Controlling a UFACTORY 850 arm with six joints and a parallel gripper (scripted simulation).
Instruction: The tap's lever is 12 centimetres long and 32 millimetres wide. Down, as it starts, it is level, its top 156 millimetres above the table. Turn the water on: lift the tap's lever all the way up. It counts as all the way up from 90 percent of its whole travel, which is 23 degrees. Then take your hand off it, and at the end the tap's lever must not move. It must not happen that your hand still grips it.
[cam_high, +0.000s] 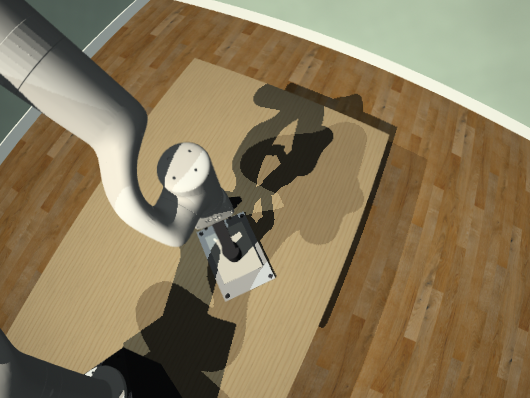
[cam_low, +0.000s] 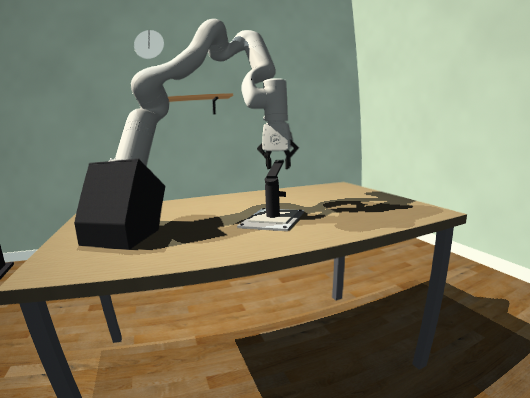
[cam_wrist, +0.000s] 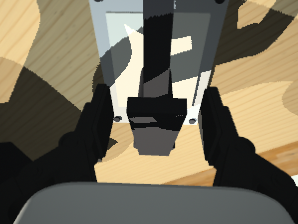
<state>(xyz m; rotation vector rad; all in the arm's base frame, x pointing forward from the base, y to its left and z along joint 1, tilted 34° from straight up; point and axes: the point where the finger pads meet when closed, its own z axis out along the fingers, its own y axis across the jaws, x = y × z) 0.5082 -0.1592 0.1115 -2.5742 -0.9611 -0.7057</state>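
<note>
My hand is 40 mm past the tap lever, 40 mm to the left of it and 30 mm above it.
</note>
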